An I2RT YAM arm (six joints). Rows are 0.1 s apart.
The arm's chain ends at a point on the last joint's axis. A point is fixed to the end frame.
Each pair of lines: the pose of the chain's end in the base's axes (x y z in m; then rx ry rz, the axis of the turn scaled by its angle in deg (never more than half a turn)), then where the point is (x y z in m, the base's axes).
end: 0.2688 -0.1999 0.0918 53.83 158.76 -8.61
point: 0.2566 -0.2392 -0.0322
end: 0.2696 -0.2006 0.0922 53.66 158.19 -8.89
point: 0.2585 -0.2407 -0.0317
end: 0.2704 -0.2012 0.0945 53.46 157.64 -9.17
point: 0.2603 -0.2421 -0.0292
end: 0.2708 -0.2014 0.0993 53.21 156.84 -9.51
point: 0.2622 -0.2434 -0.0241
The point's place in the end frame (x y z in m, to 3 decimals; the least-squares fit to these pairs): 0.015 -0.035 0.125
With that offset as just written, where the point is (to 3 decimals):
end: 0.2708 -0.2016 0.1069 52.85 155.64 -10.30
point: 0.264 -0.246 -0.016
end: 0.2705 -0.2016 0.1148 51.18 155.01 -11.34
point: 0.266 -0.248 -0.007
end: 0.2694 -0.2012 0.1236 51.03 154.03 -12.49
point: 0.266 -0.250 0.002
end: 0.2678 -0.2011 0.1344 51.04 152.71 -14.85
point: 0.265 -0.254 0.015
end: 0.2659 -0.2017 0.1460 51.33 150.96 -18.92
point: 0.263 -0.261 0.030
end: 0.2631 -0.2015 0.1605 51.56 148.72 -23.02
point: 0.260 -0.267 0.048
